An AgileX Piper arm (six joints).
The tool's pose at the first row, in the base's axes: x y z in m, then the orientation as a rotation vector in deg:
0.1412, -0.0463, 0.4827, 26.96, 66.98, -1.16
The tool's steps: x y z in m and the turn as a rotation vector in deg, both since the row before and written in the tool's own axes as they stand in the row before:
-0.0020, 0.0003, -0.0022, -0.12, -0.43, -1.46
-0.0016, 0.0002, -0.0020, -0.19, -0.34, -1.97
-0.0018, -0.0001, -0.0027, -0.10, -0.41, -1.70
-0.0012, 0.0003, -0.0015, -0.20, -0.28, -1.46
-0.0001, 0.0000, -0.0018, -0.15, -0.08, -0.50
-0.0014, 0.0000, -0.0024, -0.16, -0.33, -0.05
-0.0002, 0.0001, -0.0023, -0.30, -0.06, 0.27
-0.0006, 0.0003, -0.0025, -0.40, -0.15, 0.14
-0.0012, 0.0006, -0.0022, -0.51, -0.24, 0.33
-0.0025, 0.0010, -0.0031, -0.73, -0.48, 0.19
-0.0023, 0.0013, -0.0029, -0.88, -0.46, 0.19
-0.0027, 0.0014, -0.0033, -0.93, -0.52, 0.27
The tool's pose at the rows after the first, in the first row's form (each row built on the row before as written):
0.1385, -0.0457, 0.4839, 25.98, 66.90, -2.45
0.1362, -0.0451, 0.4848, 24.64, 67.01, -4.12
0.1331, -0.0445, 0.4855, 23.53, 66.98, -5.62
0.1314, -0.0438, 0.4862, 22.48, 67.02, -6.82
0.1298, -0.0432, 0.4857, 22.05, 67.05, -7.18
0.1272, -0.0425, 0.4862, 21.85, 66.74, -7.19
0.1251, -0.0416, 0.4856, 21.74, 66.63, -6.79
0.1228, -0.0405, 0.4854, 21.45, 66.46, -6.46
0.1206, -0.0393, 0.4859, 21.17, 66.17, -5.92
0.1171, -0.0376, 0.4873, 20.59, 65.67, -5.41
0.1139, -0.0357, 0.4886, 19.88, 65.19, -4.82
0.1102, -0.0336, 0.4901, 19.17, 64.63, -4.14

